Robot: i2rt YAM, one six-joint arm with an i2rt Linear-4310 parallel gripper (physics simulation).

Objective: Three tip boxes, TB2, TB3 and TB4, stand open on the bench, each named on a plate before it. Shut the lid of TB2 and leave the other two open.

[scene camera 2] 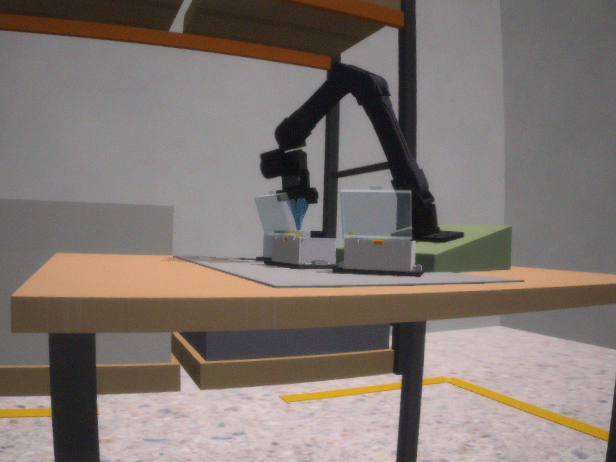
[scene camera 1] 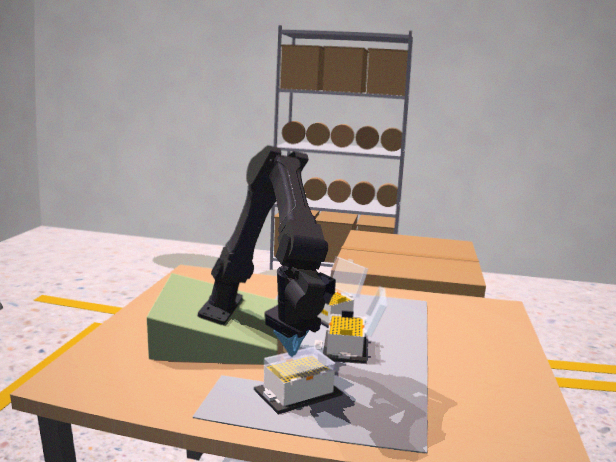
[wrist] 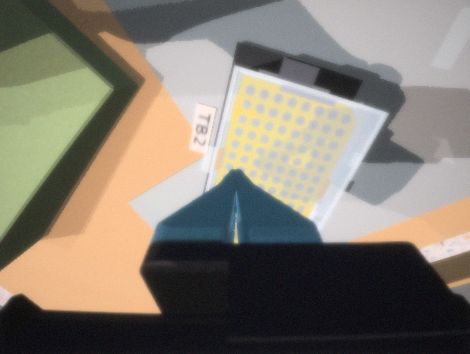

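Pixels of known places: gripper, fingertip midpoint: (scene camera 2: 298,230) (scene camera 1: 293,355) (wrist: 235,177); arm's base at its link origin: (scene camera 2: 426,237) (scene camera 1: 220,306).
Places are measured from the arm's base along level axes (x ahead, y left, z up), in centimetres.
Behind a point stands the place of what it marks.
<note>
TB2 (scene camera 1: 306,391) @(x 26.0, y -29.0, z -4.2 cm) (scene camera 2: 268,248) @(x 30.2, y -23.7, z -4.0 cm) (wrist: 295,137) @(x 26.5, y -23.2, z 0.7 cm) is the nearest box in scene camera 1; its clear lid lies down over the yellow tip rack. Its name plate (wrist: 202,129) @(x 19.7, y -20.1, z -6.8 cm) reads TB2 in the wrist view. My gripper (scene camera 1: 293,354) @(x 22.1, y -23.4, z 0.8 cm) (scene camera 2: 299,228) @(x 22.1, y -23.4, z 0.8 cm) (wrist: 235,177) @(x 22.1, y -23.4, z 0.8 cm) is shut and empty, fingertips pointing down at one edge of that lid; whether they touch it I cannot tell. The middle box (scene camera 1: 345,346) @(x 32.4, y -7.4, z -3.8 cm) (scene camera 2: 318,251) @(x 31.7, y 4.6, z -3.6 cm) has its lid (scene camera 1: 377,315) @(x 39.2, y -7.1, z 4.7 cm) (scene camera 2: 272,212) @(x 39.8, y -0.3, z 3.9 cm) open, leaning back. The far box (scene camera 2: 378,258) @(x 28.4, y 20.6, z -4.1 cm) has its lid (scene camera 1: 350,276) @(x 31.2, y 22.2, z 3.5 cm) (scene camera 2: 376,214) @(x 30.8, y 22.9, z 3.5 cm) upright. I cannot read which is TB3 or TB4.
The boxes stand on a grey mat (scene camera 1: 400,400) @(x 45.4, y -24.5, z -6.9 cm) (scene camera 2: 280,280) @(x 50.9, y 28.5, z -7.0 cm) on the wooden bench (scene camera 1: 480,360) @(x 65.8, y -1.9, z -7.3 cm) (scene camera 2: 100,280) @(x 75.7, y 25.3, z -7.3 cm). A green wedge block (scene camera 1: 190,330) @(x -2.4, y -16.9, z 0.7 cm) (scene camera 2: 475,250) @(x -2.2, y 14.4, z -2.6 cm) (wrist: 45,130) @(x 10.7, y -12.6, z -1.9 cm) under the arm's base stands beside TB2. The middle box and its raised lid are close behind the gripper in scene camera 1.
</note>
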